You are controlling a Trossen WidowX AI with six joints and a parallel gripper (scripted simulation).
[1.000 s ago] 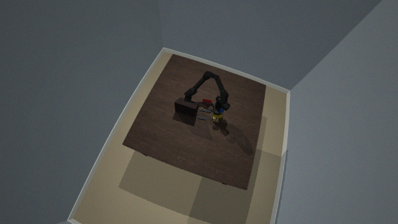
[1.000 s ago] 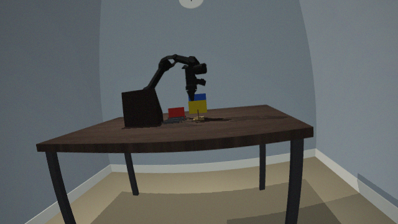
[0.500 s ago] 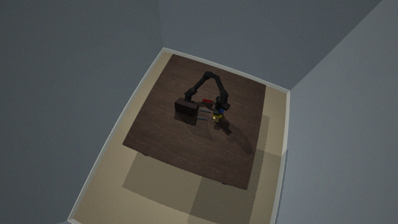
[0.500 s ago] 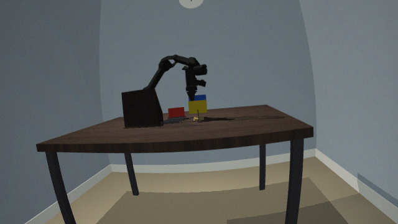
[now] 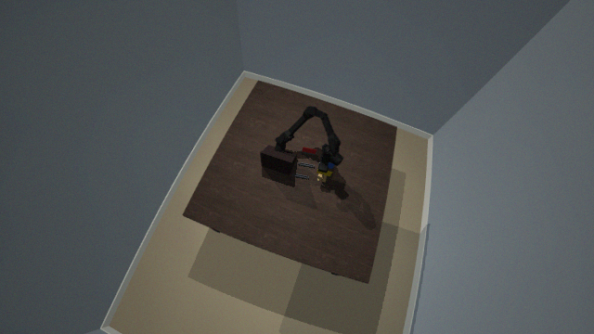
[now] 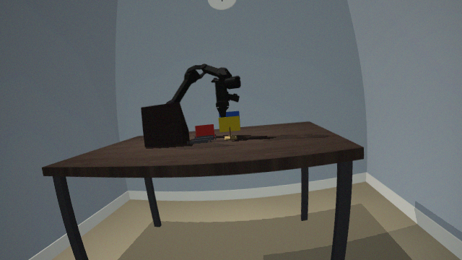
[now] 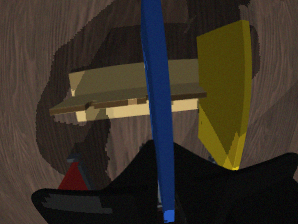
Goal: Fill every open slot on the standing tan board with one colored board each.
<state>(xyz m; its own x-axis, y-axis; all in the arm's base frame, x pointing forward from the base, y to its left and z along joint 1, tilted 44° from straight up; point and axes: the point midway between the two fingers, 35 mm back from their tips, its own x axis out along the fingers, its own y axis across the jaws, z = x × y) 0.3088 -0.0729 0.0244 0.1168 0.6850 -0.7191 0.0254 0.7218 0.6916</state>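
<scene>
My gripper tip is 50 mm to the left of the yellow board, 20 mm short of it and 20 mm above it. The rest, counted from my gripper tip: red board: 110 mm to the left, 110 mm behind, 60 mm below; tan board: 60 mm below, 20 mm ahead; blue board: 30 mm ahead.
</scene>
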